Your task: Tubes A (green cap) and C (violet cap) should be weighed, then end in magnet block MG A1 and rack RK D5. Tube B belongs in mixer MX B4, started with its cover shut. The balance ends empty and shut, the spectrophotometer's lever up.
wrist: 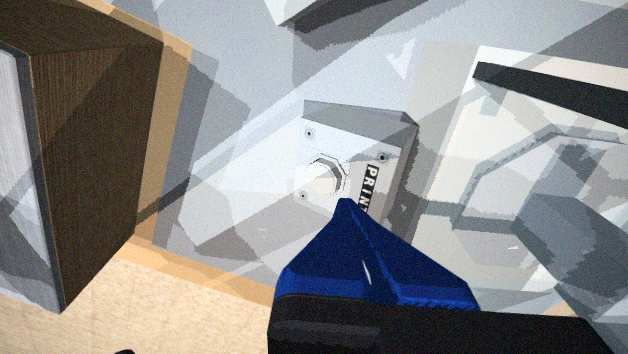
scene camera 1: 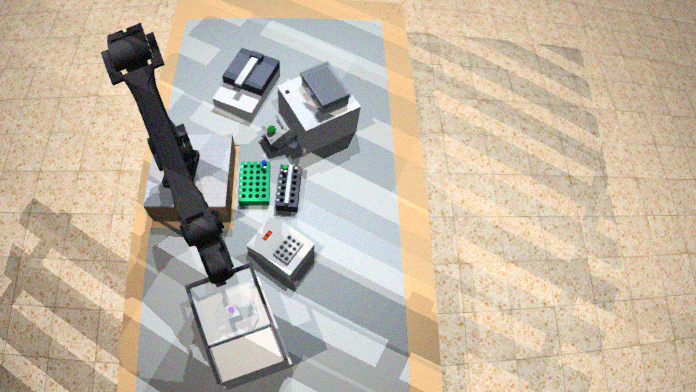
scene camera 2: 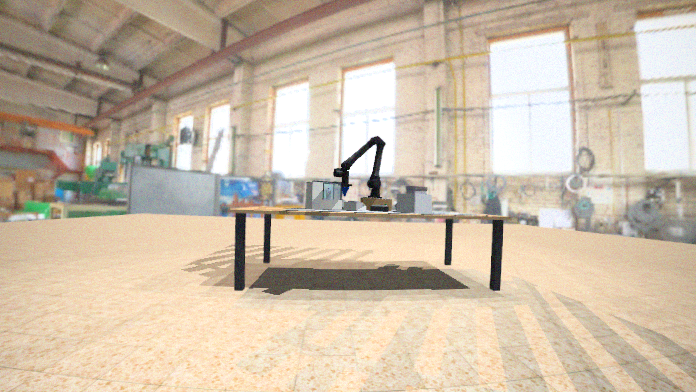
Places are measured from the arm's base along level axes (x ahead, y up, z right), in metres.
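Pixels of known places: gripper, between the fingertips: (wrist: 343, 207) (scene camera 2: 344, 196); arm's base, origin of its link: (scene camera 2: 374, 198).
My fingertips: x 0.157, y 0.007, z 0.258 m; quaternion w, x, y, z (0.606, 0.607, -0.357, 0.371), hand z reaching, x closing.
Note:
Ahead of a thing's pixels: the offset from my fingertips to its top centre. "spot": to the spot under its first point.
My gripper (scene camera 2: 345, 191) (wrist: 343, 207) is shut and empty, its blue tips over the edge of the PRINT button box {spot: dz -0.010, dx +0.026, dy -0.039 m} (wrist: 350, 132) in the wrist view. Contact cannot be told. In scene camera 1 the arm hides the fingers. The violet cap (scene camera 1: 230, 310) of tube C shows inside the glass-walled balance {spot: dz +0.216, dx +0.036, dy +0.102 m} (scene camera 1: 215, 345). The green cap {dz -0.320, dx +0.129, dy -0.050 m} (scene camera 1: 284, 167) of tube A is at the far end of the dark magnet block {spot: dz -0.207, dx +0.126, dy -0.076 m} (scene camera 1: 279, 206). A blue-capped tube {dz -0.330, dx +0.067, dy -0.052 m} (scene camera 1: 264, 163) stands in the far right corner of the green rack {dz -0.279, dx +0.043, dy -0.076 m} (scene camera 1: 254, 202).
A white block with several holes {dz -0.088, dx +0.142, dy -0.037 m} (scene camera 1: 265, 250) stands between the balance and the racks. Beyond the racks are a green button box (scene camera 1: 281, 136), a white device with a dark cover {spot: dz -0.536, dx -0.057, dy -0.061 m} (scene camera 1: 235, 102) and a tall white device with a grey lid {spot: dz -0.435, dx +0.233, dy -0.023 m} (scene camera 1: 325, 131). The arm's wooden base (scene camera 1: 220, 212) (wrist: 95, 150) is at the left.

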